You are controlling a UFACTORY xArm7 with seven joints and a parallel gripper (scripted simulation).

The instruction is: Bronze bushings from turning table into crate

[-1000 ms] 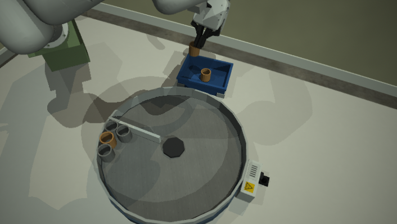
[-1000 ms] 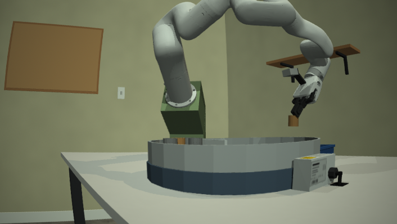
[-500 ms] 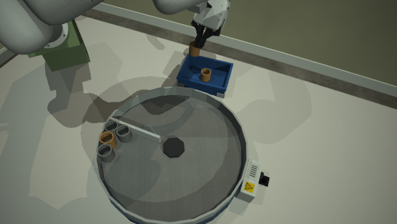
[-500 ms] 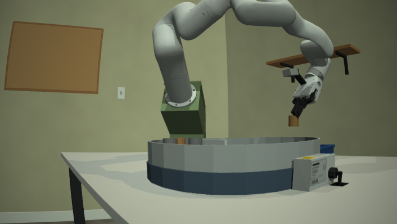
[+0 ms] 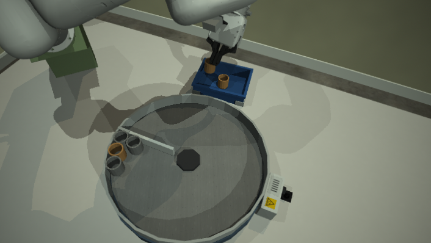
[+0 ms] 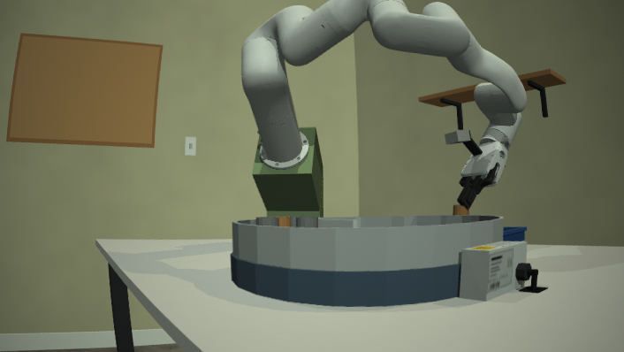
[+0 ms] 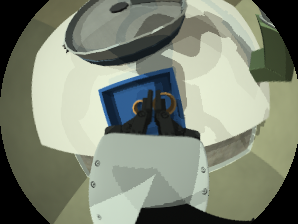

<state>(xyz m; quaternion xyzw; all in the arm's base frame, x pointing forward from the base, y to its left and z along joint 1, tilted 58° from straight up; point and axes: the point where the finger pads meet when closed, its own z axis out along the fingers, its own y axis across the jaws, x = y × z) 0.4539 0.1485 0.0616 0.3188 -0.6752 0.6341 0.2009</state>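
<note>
Right now the blue crate is 3 cm ahead of my hand, 1 cm to the right of it and 10 cm below it. Also, from my hand: round turning table (8 cm behind, 34 cm to the right, 7 cm below).
</note>
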